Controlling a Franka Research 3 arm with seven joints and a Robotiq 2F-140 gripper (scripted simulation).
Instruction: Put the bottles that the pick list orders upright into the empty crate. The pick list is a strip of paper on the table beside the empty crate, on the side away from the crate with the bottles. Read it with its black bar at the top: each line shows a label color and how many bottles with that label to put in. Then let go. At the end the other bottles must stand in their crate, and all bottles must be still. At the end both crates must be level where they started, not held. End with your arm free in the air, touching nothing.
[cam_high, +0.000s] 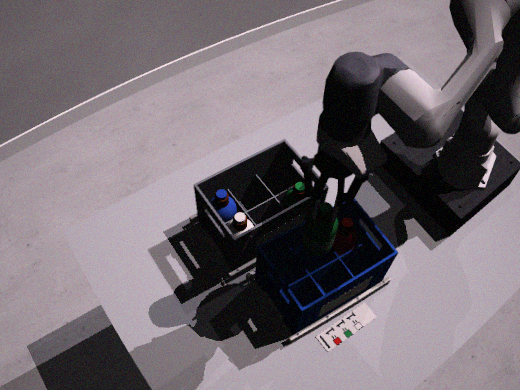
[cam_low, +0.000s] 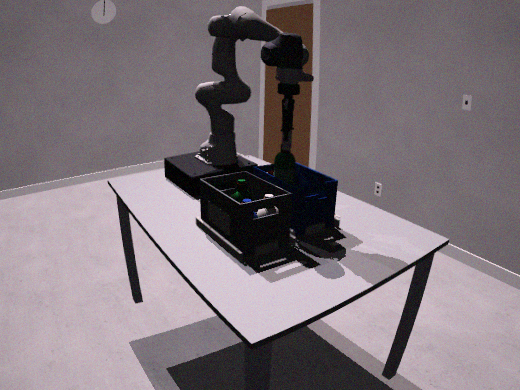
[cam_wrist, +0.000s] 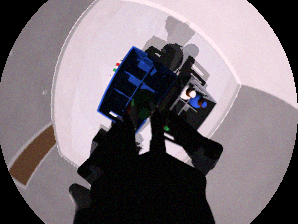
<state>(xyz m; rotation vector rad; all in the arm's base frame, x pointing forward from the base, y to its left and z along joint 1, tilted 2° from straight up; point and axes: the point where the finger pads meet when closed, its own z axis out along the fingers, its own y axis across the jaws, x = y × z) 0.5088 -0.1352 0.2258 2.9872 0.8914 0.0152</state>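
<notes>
Now: hand 1 cm short of the blue crate, 4 cm to the right of it and 22 cm above it. From my hand the other things lie so: black crate 1 cm behind, 19 cm to the right, 22 cm below; white-labelled bottle 8 cm ahead, 17 cm to the right, 21 cm below; red-label bottle 9 cm behind, 2 cm to the left, 21 cm below.
</notes>
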